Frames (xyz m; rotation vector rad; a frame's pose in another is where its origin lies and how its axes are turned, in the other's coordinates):
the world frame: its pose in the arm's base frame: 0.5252 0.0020 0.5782 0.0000 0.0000 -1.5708
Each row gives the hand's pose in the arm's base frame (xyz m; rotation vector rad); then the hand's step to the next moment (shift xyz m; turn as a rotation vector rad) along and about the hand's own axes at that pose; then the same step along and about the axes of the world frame.
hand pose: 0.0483 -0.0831 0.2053 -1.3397 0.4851 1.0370
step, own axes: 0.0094 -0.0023 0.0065 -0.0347 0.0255 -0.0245
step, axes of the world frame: -0.0094 0.0049 -0.0048 0.0370 -0.0319 0.0083
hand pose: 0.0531 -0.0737 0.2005 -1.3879 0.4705 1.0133
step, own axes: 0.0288 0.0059 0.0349 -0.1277 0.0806 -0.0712
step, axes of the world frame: -0.0410 0.0007 -0.0199 0.1165 -0.1121 0.0417
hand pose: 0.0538 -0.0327 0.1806 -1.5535 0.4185 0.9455
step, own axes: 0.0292 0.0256 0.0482 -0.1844 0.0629 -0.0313
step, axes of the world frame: -0.0468 -0.0169 -0.0369 0.0887 -0.1466 0.0978
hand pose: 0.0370 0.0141 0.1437 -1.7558 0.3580 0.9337
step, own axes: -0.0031 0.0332 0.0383 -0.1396 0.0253 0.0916
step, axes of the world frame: -0.0209 -0.0391 -0.0247 -0.0453 -0.1448 0.0741
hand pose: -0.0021 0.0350 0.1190 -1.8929 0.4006 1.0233
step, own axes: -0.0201 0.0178 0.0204 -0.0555 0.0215 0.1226
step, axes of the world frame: -0.0051 -0.0333 0.0009 -0.0844 -0.1070 0.0028
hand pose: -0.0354 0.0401 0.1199 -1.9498 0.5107 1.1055
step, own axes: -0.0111 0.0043 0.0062 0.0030 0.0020 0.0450
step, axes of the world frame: -0.0020 -0.0120 0.0057 -0.0355 -0.0229 -0.0161
